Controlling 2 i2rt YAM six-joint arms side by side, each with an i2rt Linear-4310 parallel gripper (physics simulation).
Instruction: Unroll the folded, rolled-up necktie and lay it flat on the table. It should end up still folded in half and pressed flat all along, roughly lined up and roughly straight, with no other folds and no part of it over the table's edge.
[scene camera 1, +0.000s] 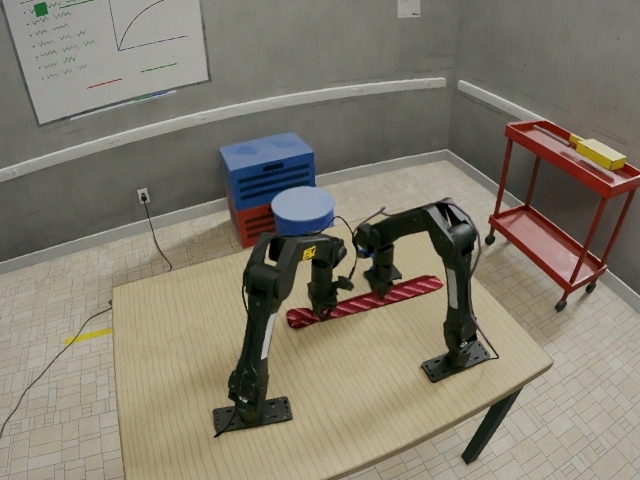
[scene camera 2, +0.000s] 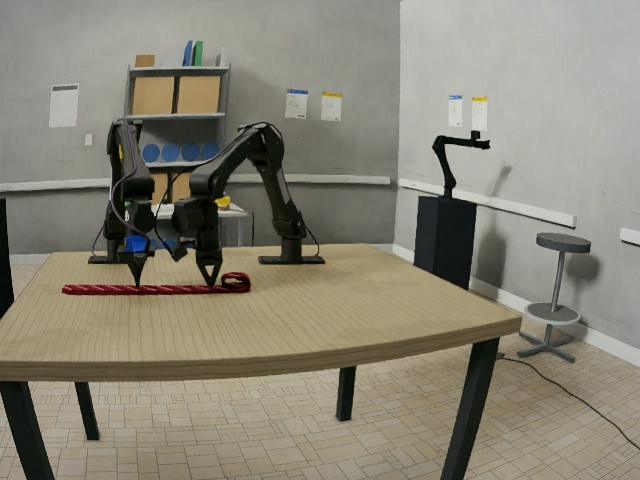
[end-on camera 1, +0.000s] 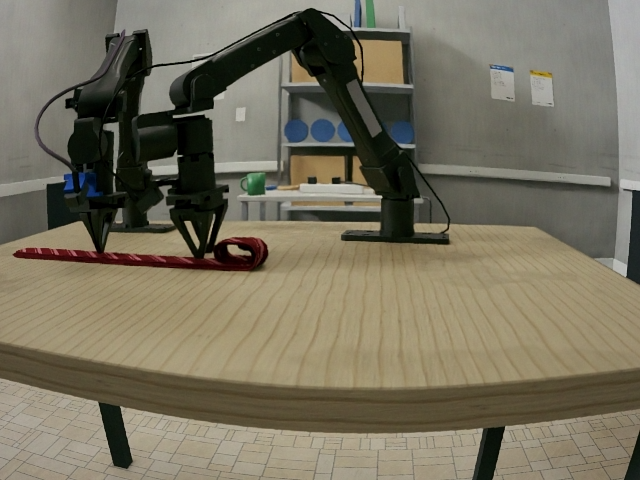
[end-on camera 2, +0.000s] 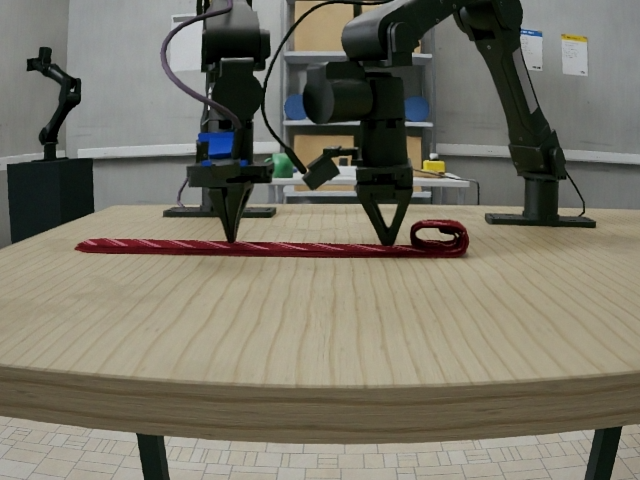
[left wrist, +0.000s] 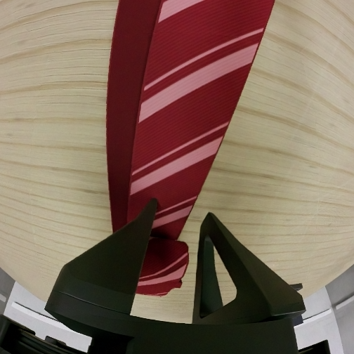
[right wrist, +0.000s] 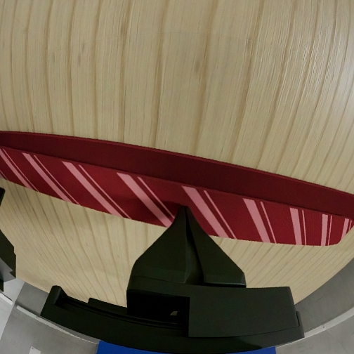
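Observation:
The red striped necktie (scene camera 1: 408, 291) (scene camera 2: 170, 289) (end-on camera 1: 155, 258) (end-on camera 2: 310, 249) (left wrist: 185, 100) (right wrist: 105, 190) lies mostly flat and roughly straight, a plain dark layer showing along one side. Its end by my left gripper is still curled in a loop (scene camera 1: 299, 316) (end-on camera 1: 258, 253) (end-on camera 2: 461, 242) (left wrist: 165, 270). My left gripper (scene camera 1: 323, 316) (scene camera 2: 211, 284) (end-on camera 1: 204, 254) (end-on camera 2: 387, 243) (left wrist: 180, 212) is partly open, tips low at the tie beside the loop, one finger over the tie, the other beyond its edge. My right gripper (scene camera 1: 381, 296) (scene camera 2: 137, 284) (end-on camera 1: 100, 251) (end-on camera 2: 231, 240) (right wrist: 182, 211) is shut and empty, tips at the tie's top.
The wooden table (scene camera 1: 170, 335) (scene camera 2: 336, 320) bears both arm bases (scene camera 1: 279, 410) (scene camera 1: 431, 369). The tie lies inside the table's edges. A blue drum (scene camera 1: 303, 206), stacked blue and red crates (scene camera 1: 268, 155) and a red cart (scene camera 1: 547, 242) stand off the table.

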